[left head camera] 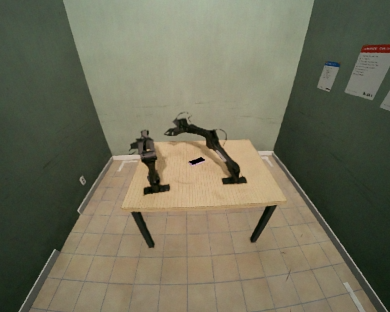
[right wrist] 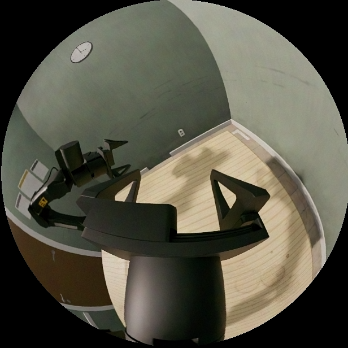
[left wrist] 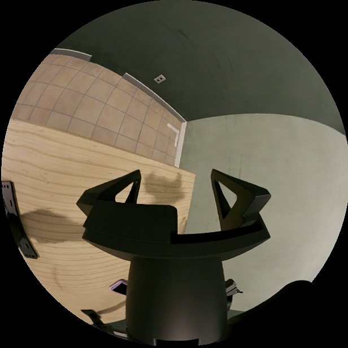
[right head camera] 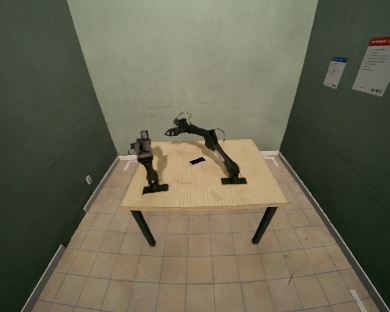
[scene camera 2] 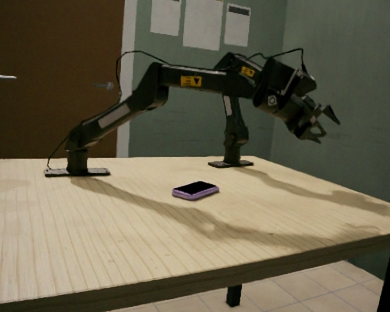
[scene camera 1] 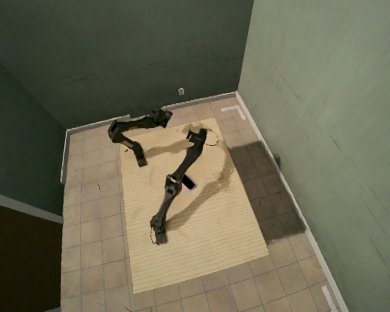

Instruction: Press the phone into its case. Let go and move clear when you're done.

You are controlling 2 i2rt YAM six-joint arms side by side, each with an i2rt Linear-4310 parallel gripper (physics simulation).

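Note:
The phone (left head camera: 197, 160) (right head camera: 197, 161) (scene camera 1: 189, 182) (scene camera 2: 196, 187) (left wrist: 121, 288) lies flat, dark screen up, in or on its purple case (scene camera 2: 200, 195) near the middle of the table. The case's edge shows around and below the phone; whether the phone is fully seated I cannot tell. My left gripper (left wrist: 175, 172) is open and empty, high above the table; in scene camera 2 it is largely hidden behind the right arm. My right gripper (right wrist: 175, 172) (scene camera 2: 329, 132) is open and empty, raised well away from the phone. The phone does not show in the right wrist view.
The wooden table (left head camera: 200, 197) (scene camera 2: 100, 260) carries both arm bases (scene camera 2: 77, 172) (scene camera 2: 231, 163). The right arm (scene camera 1: 184, 162) reaches across above the table and passes close to the phone in scene camera 1's picture. Walls stand behind and at both sides.

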